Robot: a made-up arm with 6 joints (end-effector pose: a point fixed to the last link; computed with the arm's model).
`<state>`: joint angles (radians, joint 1 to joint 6).
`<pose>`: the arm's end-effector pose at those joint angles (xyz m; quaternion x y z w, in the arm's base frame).
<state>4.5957 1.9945 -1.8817 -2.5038 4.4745 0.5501</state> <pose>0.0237 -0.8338 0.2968 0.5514 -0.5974 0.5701 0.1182</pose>
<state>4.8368 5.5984 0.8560 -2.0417 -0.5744 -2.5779</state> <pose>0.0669 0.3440 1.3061 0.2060 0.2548 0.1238 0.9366</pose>
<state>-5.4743 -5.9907 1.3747 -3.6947 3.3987 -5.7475</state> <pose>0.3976 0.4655 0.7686 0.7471 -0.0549 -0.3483 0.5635</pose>
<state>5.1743 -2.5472 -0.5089 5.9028 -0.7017 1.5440</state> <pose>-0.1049 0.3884 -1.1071 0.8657 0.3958 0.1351 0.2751</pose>
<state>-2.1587 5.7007 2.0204 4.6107 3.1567 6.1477</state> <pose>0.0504 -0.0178 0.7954 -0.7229 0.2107 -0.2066 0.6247</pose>
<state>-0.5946 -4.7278 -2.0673 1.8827 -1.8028 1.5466</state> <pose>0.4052 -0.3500 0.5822 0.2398 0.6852 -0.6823 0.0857</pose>
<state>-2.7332 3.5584 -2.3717 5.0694 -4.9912 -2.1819</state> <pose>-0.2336 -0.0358 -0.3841 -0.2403 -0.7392 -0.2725 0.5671</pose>
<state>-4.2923 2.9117 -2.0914 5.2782 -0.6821 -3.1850</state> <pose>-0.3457 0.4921 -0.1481 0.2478 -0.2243 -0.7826 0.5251</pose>
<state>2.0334 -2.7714 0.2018 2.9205 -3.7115 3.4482</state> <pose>0.1387 -0.4225 -0.9524 -0.4082 0.3491 0.8130 0.2247</pose>
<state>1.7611 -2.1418 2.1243 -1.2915 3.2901 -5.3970</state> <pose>0.0541 -0.6367 0.1227 -0.2056 -0.9760 0.0385 0.0612</pose>
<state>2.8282 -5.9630 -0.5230 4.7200 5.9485 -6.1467</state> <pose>-0.1276 -0.0533 1.4495 0.1734 -0.0873 0.6195 0.7606</pose>
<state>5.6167 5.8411 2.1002 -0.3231 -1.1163 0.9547</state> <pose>0.2595 -0.0962 0.8473 0.0824 0.2966 0.1075 0.9453</pose>
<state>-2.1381 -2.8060 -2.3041 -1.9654 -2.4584 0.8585</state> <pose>0.0164 -0.1997 -0.4382 -0.3901 0.7810 -0.1033 0.4767</pose>
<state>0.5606 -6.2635 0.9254 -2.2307 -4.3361 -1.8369</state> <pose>0.3251 0.1573 1.1995 0.2498 -0.5605 0.6653 0.4253</pose>
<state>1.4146 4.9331 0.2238 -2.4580 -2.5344 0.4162</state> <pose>-0.2606 -1.0511 0.5155 -0.3804 -0.5764 -0.5059 0.5169</pose>
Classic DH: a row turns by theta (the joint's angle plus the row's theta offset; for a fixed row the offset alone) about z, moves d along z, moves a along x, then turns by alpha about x. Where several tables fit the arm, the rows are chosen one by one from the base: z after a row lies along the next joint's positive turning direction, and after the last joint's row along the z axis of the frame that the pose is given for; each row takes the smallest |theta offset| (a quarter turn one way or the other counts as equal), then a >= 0, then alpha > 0; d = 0 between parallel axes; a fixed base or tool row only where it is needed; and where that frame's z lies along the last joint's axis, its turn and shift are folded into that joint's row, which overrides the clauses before.
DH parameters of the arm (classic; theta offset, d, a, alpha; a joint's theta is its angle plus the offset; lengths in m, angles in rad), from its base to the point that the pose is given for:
joint 1: 0 0.124 0 -1.5708
joint 2: -1.5708 0 0.741 0
joint 3: 1.5708 0.05 0 1.5708
joint 4: 0 0.52 0 -1.5708
joint 5: 0 0 0 1.5708
joint 6: 0 0.122 0 0

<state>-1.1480 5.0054 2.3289 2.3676 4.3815 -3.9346</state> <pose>-0.1311 0.2168 0.5050 -0.3160 -0.8799 0.2662 0.2344</pose>
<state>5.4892 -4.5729 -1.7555 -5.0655 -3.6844 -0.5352</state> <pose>0.5943 -0.4489 0.4371 -0.4484 0.8501 -0.0358 0.2740</pose>
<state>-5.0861 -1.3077 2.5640 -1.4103 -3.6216 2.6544</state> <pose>-0.1120 -0.3010 0.4355 0.7818 0.2470 -0.0983 0.5640</pose>
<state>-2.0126 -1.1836 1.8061 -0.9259 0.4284 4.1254</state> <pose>0.1341 0.2613 0.8987 0.0757 -0.4445 0.4552 0.7678</pose>
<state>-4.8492 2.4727 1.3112 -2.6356 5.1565 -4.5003</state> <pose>-0.0970 0.0532 -0.8579 0.5620 -0.3458 -0.0318 0.7507</pose>
